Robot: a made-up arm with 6 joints.
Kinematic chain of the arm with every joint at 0, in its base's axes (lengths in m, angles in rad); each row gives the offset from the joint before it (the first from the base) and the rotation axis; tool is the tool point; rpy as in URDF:
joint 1: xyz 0 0 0.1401 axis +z
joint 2: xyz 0 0 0 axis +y
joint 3: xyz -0.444 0 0.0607 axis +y
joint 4: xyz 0.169 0 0.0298 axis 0.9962 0 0.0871
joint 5: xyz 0 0 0 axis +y
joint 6: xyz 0.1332 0 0.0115 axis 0.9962 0 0.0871
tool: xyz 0 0 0 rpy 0 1.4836 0
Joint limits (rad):
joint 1: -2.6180..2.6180
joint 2: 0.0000..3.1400
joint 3: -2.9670..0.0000
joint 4: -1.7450..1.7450
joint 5: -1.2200..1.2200
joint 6: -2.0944..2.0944
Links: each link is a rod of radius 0.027 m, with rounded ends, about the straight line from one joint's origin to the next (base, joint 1, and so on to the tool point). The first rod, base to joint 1, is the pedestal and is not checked.
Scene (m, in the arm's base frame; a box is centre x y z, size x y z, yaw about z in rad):
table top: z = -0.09
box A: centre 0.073 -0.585 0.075 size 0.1 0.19 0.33 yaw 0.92
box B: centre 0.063 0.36 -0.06 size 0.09 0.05 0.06 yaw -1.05
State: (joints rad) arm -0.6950 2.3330 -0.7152 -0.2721 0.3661 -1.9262
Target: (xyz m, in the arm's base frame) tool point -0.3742 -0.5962 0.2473
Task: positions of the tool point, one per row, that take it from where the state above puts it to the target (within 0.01 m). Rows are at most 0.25 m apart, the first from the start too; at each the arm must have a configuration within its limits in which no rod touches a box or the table.
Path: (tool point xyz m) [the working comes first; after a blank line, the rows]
Joints at the target: -2.1367 2.5824 -2.1338 -0.2139 -0.1355 -1.9262
Straight joint move there: touches box A.

1: 0.2586 -0.3307 0.1681
2: 0.2287 -0.4351 0.2576
3: 0.1568 -0.5048 0.3813
4: 0.0085 -0.5992 0.3462
5: -0.1776 -0.6339 0.3008
6: -0.3742 -0.5962 0.2473

